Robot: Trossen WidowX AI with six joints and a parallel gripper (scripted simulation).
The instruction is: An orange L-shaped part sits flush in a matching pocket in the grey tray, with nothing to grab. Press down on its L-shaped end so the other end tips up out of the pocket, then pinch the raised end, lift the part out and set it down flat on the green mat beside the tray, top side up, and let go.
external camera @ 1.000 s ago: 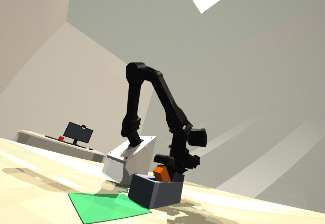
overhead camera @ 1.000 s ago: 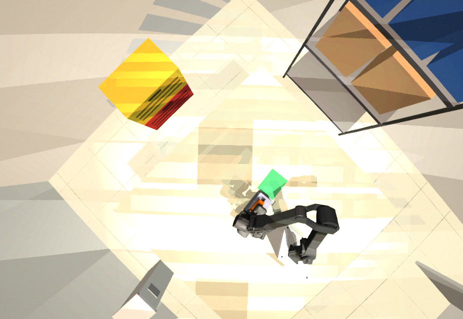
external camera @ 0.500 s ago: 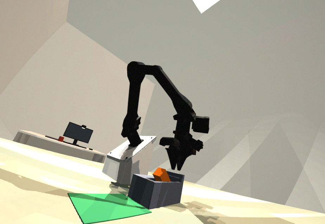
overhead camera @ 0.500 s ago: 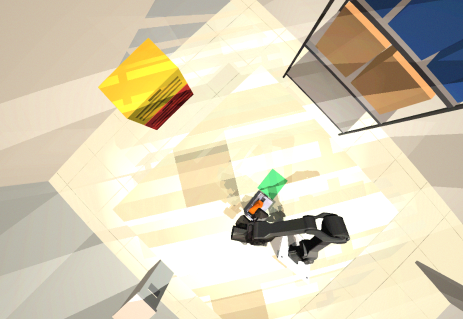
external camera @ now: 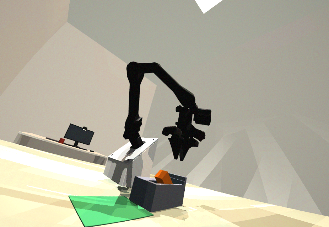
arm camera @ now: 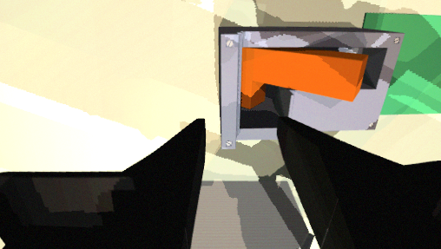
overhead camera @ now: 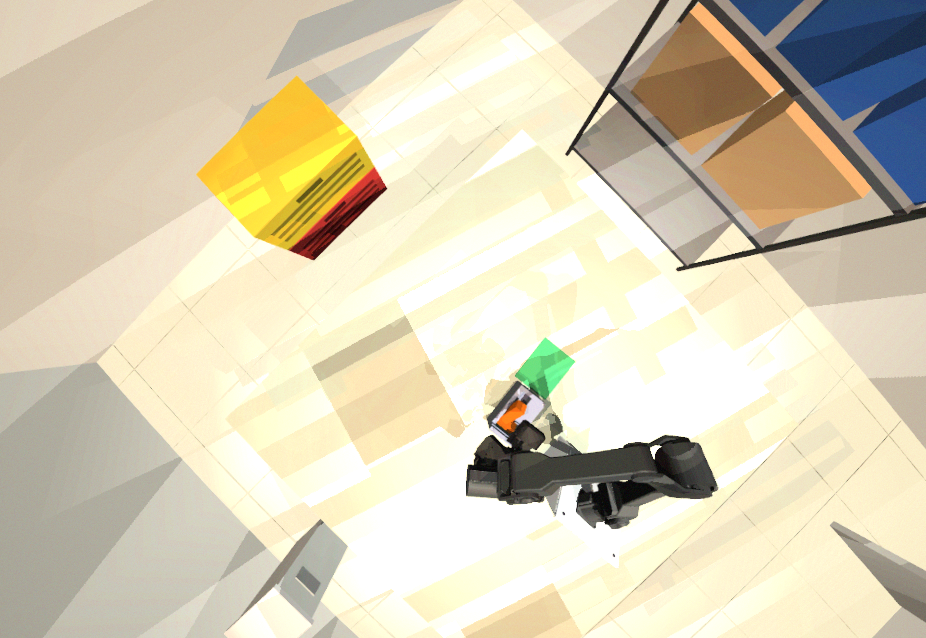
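Right now my gripper tip is 100 mm above the orange L-shaped part and 40 mm to the left of it. The rest, counted from my gripper tip: green mat: 220 mm to the right, 160 mm below, 10 mm ahead.
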